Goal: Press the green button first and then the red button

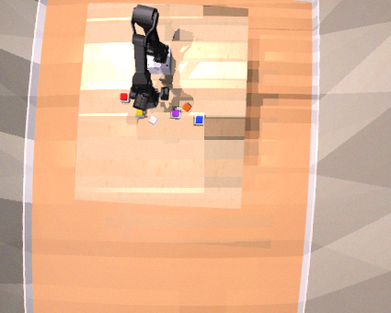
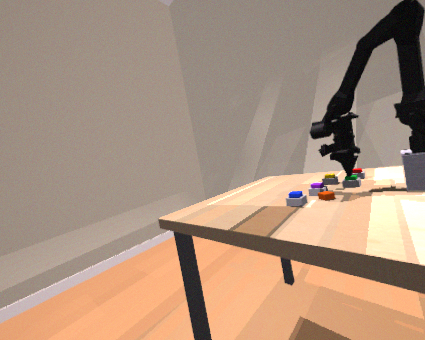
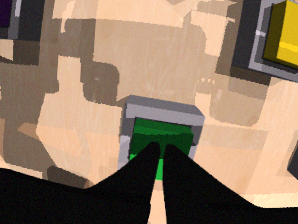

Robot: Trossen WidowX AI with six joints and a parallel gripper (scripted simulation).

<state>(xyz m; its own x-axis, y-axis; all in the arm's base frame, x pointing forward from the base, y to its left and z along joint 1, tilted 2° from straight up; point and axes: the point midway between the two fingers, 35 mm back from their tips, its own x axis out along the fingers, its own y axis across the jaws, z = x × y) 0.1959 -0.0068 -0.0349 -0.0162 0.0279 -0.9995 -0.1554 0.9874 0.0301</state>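
My gripper tip is 1 cm above the green button. From my gripper tip the other things lie so: yellow button 9 cm ahead, 5 cm to the right, 1 cm below; then white block 11 cm ahead, 3 cm below, 2 cm to the left; then magenta button 13 cm to the left, 5 cm ahead, 1 cm below.
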